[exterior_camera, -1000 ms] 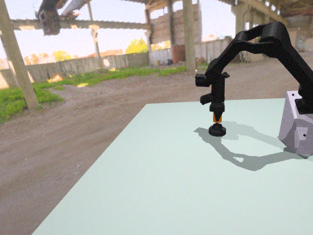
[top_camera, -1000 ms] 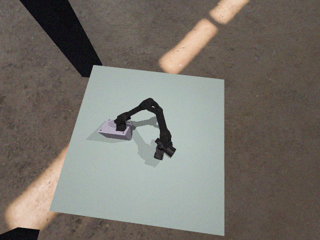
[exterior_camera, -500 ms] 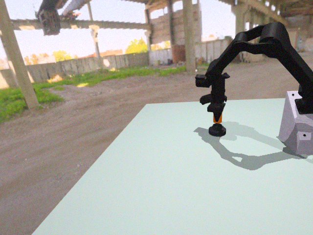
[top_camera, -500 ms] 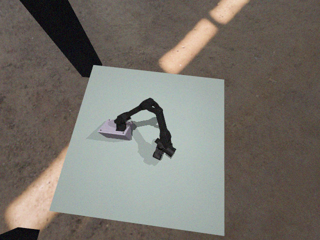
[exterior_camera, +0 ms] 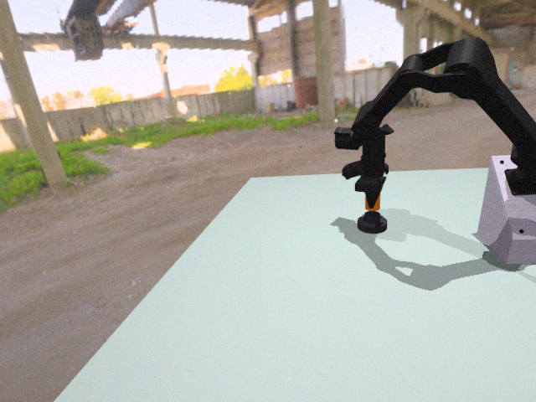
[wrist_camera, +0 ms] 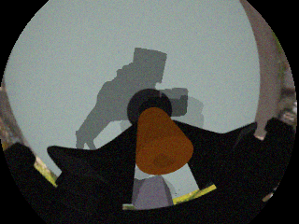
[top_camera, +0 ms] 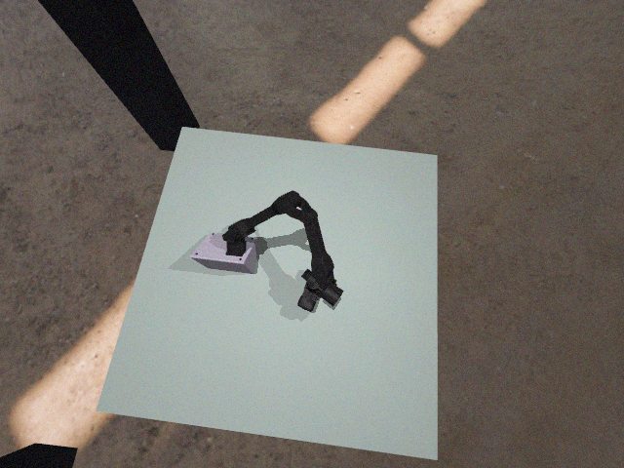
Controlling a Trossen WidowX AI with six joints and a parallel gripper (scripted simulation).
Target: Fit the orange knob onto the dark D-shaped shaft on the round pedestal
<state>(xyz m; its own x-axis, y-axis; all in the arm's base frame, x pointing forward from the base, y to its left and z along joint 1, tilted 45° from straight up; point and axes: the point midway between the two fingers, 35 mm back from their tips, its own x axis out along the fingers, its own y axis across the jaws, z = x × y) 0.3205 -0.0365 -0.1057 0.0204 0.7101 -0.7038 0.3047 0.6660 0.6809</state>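
My gripper tip is now 2 cm below the orange knob. From my gripper tip the other things lie so: dark round pedestal (4 cm below).
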